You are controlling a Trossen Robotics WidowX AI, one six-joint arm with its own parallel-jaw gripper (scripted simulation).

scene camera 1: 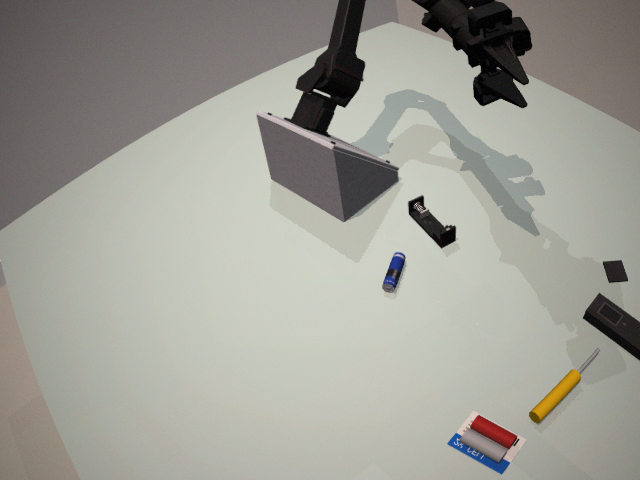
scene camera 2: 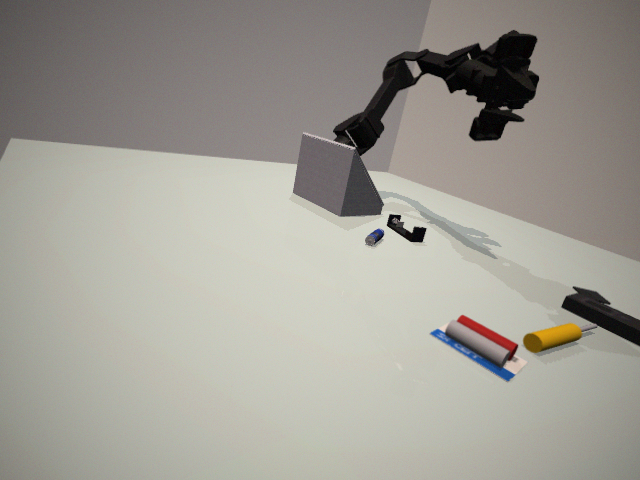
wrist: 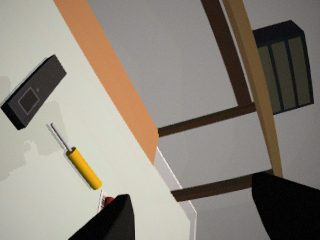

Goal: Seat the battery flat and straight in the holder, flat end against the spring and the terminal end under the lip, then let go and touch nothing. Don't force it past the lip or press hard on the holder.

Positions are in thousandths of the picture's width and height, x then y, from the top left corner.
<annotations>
my gripper: scene camera 1 821, 199; scene camera 2 824, 222; wrist 605, 815
</annotations>
